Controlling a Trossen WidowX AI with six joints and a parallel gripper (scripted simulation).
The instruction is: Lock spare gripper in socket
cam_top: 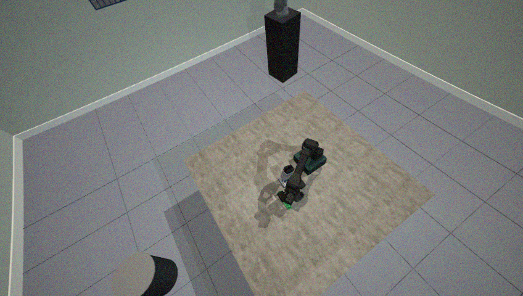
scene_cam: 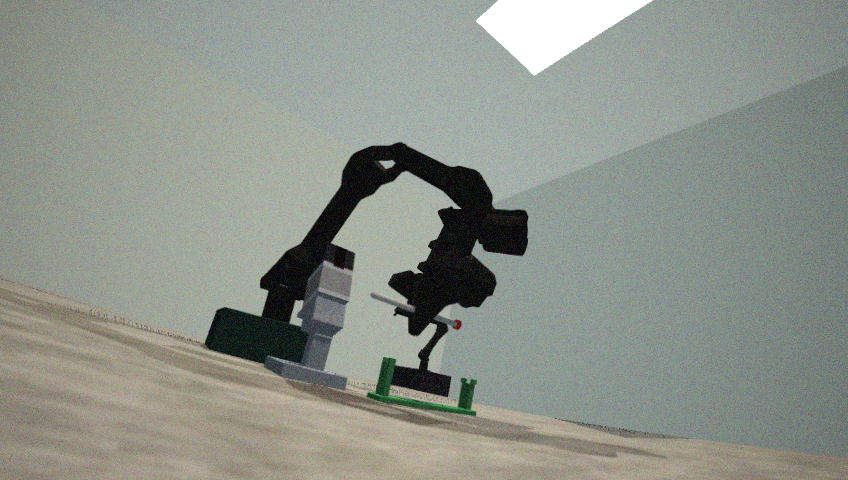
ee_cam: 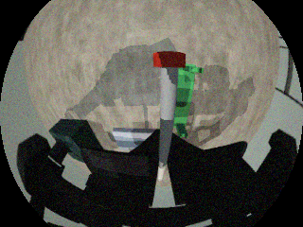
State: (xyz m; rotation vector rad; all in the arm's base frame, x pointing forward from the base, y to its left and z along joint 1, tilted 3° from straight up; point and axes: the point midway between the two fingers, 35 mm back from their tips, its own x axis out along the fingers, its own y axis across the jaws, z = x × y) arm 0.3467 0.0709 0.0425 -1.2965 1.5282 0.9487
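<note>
The socket lies 10 cm to the right of my gripper tip, 7 cm behind it and 4 cm below it. From my gripper tip the other things lie so: spare gripper: 10 cm to the right, 8 cm behind, 4 cm above; then rack: 6 cm below, 5 cm ahead.
</note>
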